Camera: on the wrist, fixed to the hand. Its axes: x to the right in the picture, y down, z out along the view.
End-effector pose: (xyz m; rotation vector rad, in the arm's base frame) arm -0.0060 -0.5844 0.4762 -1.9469 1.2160 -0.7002
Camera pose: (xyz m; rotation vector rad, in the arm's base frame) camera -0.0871 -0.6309 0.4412 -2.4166 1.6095 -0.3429
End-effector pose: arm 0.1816 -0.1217 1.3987 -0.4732 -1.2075 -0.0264
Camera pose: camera 0.2546 -0.0644 1.3622 -1.0333 -1.1569 -0.3967
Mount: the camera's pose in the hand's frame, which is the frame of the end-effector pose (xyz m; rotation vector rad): 0.0070 0.0836 -0.0540 -0.6290 0.0238 0.0265
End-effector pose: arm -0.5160 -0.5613 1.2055 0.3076 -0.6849 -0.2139
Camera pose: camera -0.4679 -0.4741 1.1991 -0.3002 -0.5656 -0.3861
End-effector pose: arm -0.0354 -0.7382 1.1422 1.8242 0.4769 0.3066
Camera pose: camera -0.0391 -0.7101 1.2379 1.2154 0.3231 0.4404
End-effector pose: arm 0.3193 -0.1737 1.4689 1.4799 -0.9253 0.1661
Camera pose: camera 0.2951 -0.1164 1.5469 0.8813 -0.8736 -0.0861
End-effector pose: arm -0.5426 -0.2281 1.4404 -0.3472 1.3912 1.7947
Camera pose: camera -0.6224 -0.2782 1.4732 -0.6770 0.8140 2.2276
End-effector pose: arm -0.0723 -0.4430 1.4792 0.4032 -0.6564 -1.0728
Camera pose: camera 0.0223 -0.4135 1.4912 -0.1372 -0.2747 -1.1835
